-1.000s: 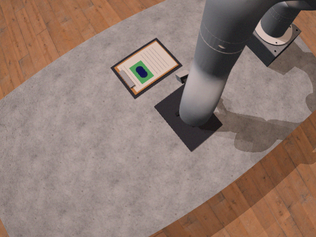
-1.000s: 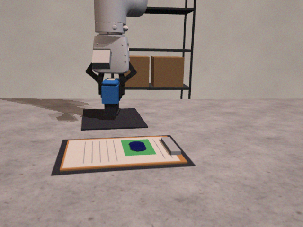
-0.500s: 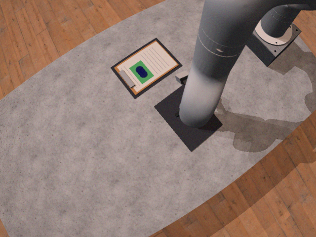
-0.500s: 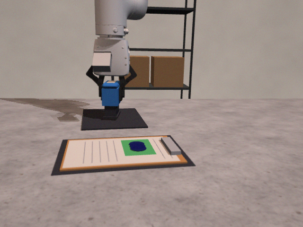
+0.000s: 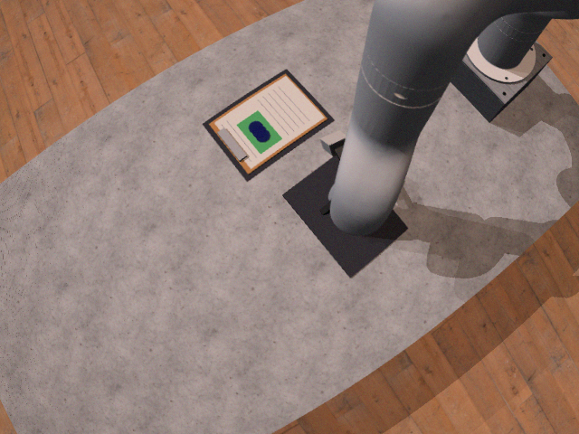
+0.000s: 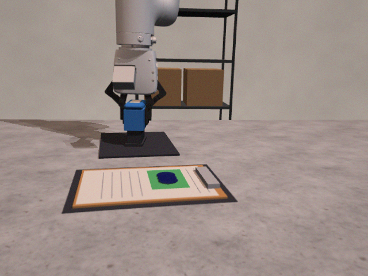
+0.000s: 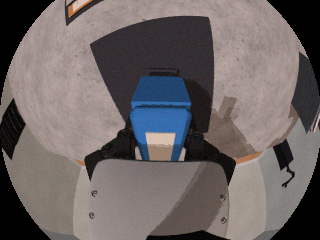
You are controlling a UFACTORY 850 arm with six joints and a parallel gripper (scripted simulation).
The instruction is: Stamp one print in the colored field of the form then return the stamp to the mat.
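Now: the stamp 2 cm below my hand. The rest, counted from my hand: form: 2 cm behind, 27 cm to the right, 7 cm below; then stamp base: 5 cm below; then black mat: 7 cm below.
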